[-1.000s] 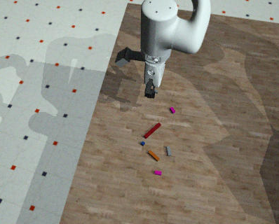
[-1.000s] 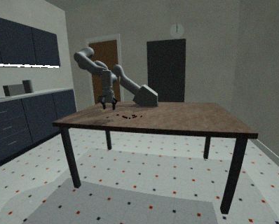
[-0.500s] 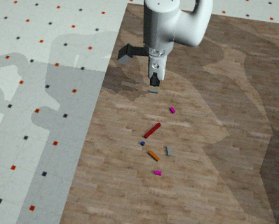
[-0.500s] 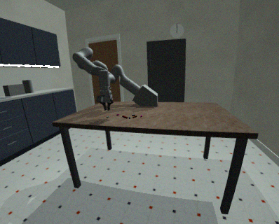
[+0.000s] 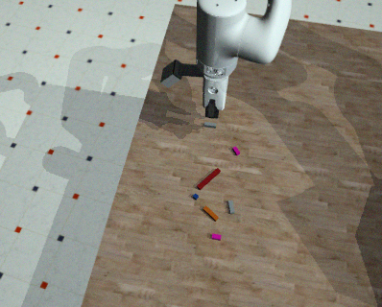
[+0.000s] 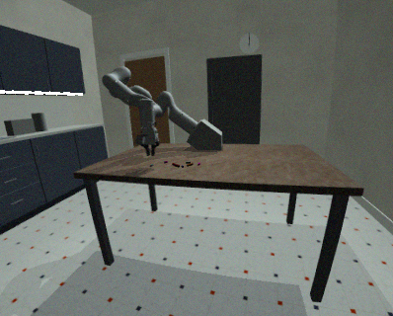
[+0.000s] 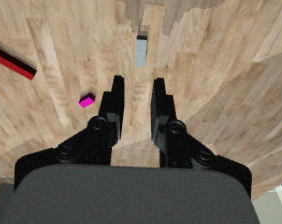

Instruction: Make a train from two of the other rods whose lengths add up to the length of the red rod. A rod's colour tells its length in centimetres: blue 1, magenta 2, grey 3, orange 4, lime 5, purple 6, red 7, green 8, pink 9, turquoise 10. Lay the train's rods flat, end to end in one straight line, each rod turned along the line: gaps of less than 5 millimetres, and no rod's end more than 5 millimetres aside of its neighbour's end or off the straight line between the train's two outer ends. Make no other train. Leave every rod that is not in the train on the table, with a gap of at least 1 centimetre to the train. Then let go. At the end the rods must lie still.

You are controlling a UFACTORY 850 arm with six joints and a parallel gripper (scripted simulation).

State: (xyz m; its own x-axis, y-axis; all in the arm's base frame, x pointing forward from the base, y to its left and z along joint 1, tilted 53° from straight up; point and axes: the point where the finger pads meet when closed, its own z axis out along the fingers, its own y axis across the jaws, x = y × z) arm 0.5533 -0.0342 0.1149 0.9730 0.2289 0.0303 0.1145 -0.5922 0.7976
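Right now my hand is 8 cm above the grey rod. The rest, counted from my hand: blue rod: 1 cm behind, 20 cm to the left, 8 cm below; then orange rod: 6 cm behind, 23 cm to the left, 8 cm below; then red rod: 3 cm behind, 15 cm to the left, 8 cm below.
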